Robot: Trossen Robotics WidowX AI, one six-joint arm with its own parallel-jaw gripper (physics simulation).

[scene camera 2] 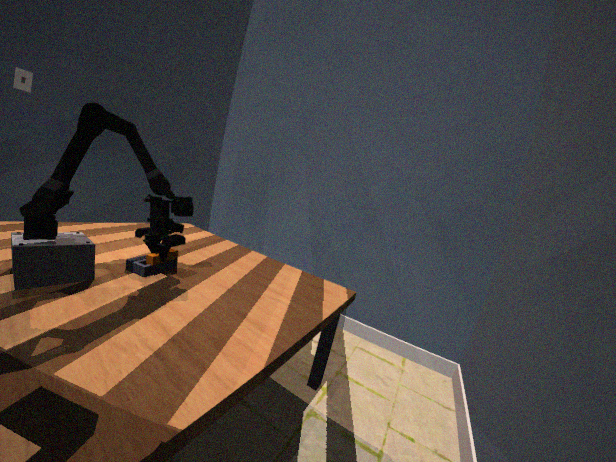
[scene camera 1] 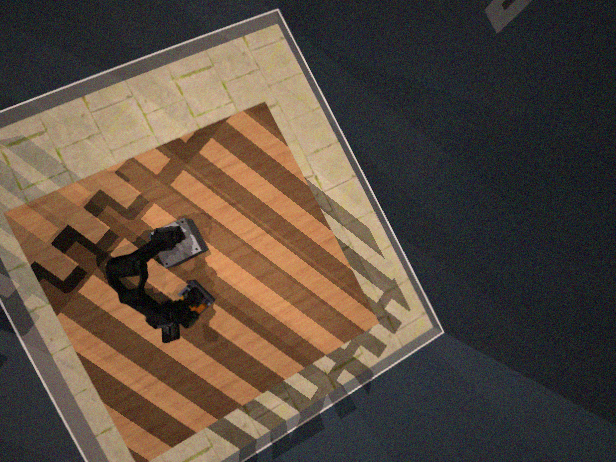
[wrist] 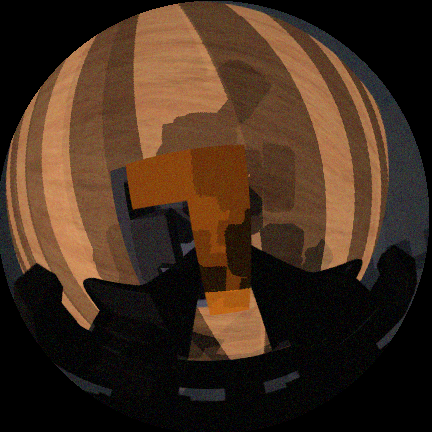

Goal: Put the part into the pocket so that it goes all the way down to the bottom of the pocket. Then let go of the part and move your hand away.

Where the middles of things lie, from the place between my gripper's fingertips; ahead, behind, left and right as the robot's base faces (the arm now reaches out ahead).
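There's the orange part (wrist: 213,179), and it's 10 mm above my hand, 10 mm ahead of it and 20 mm to the left of it.
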